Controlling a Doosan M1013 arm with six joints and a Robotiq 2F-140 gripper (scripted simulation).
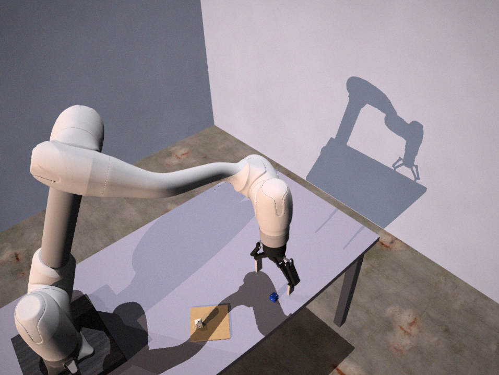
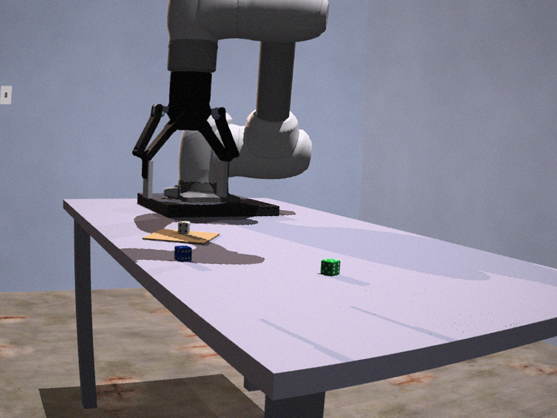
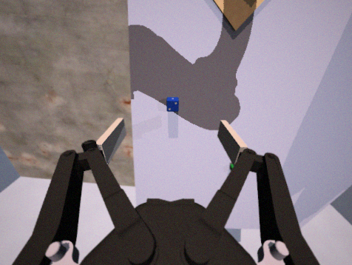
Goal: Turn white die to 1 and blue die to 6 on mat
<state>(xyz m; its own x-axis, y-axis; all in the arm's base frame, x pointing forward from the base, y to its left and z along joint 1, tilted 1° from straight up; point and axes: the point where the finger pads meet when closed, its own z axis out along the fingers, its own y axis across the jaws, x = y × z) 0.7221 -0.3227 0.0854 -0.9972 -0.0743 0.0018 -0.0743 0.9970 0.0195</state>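
The blue die lies 110 mm below my hand. From my hand the other things lie so: green die 200 mm to the left, 170 mm ahead, 110 mm below; white die 280 mm behind, 110 mm below, 100 mm to the left; tan mat 240 mm behind, 120 mm below, 80 mm to the left.
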